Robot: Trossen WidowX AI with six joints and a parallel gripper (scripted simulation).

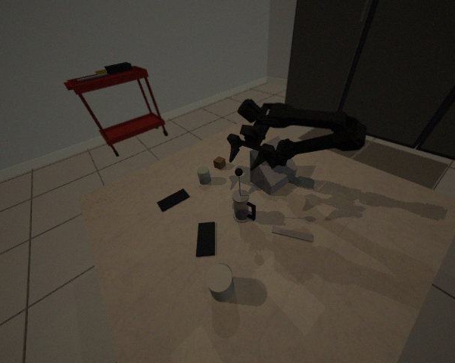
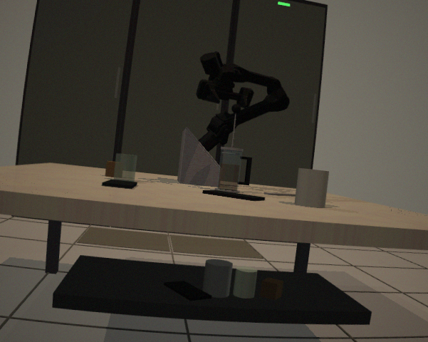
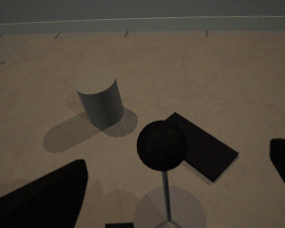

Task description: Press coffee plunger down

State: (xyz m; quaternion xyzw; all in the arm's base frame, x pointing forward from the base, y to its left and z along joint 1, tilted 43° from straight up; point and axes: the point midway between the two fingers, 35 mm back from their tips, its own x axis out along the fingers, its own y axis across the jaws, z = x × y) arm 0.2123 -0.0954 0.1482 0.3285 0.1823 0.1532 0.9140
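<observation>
The glass coffee press lies 14 cm below my gripper tip, 2 cm to the left of it and 1 cm ahead of it. Also, from my gripper tip: flat grey bar: 27 cm below, 22 cm to the left, 5 cm behind.
</observation>
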